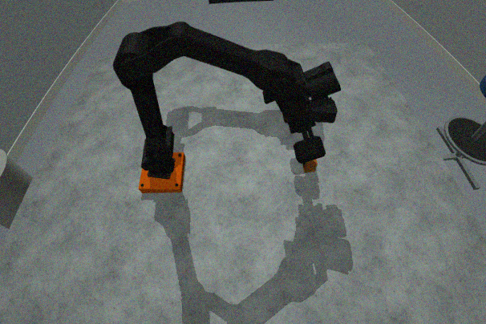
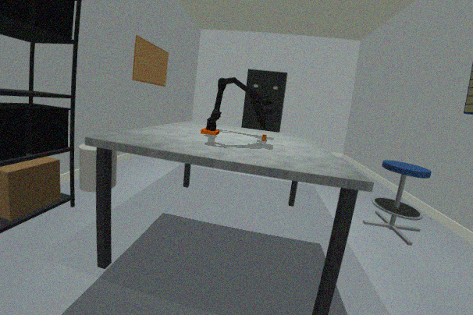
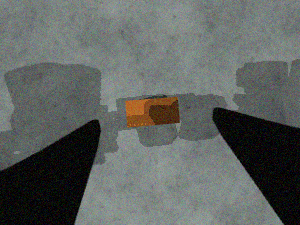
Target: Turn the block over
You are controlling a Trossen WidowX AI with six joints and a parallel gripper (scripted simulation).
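Right now my gripper tip is 7 cm above the orange block.
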